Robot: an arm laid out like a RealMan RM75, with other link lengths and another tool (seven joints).
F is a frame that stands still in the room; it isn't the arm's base.
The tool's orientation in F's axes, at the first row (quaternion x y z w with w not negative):
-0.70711, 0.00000, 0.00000, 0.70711
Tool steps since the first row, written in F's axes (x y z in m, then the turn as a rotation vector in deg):
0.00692, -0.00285, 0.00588, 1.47, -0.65, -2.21
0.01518, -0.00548, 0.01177, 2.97, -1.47, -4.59
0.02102, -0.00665, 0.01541, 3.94, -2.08, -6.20
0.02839, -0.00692, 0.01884, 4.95, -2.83, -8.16
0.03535, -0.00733, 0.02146, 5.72, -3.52, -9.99
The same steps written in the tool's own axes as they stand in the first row. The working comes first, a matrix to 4 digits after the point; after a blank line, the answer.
The tool's axes in the first row as the columns of a matrix, in F's axes (used below as rounded here):
1.0000, 0.0000, 0.0000
0.0000, 0.0000, 1.0000
0.0000, -1.0000, 0.0000

0.00692, -0.00588, -0.00285, 1.47, 2.21, -0.65
0.01518, -0.01177, -0.00548, 2.97, 4.59, -1.47
0.02102, -0.01541, -0.00665, 3.94, 6.20, -2.08
0.02839, -0.01884, -0.00692, 4.95, 8.16, -2.83
0.03535, -0.02146, -0.00733, 5.72, 9.99, -3.52

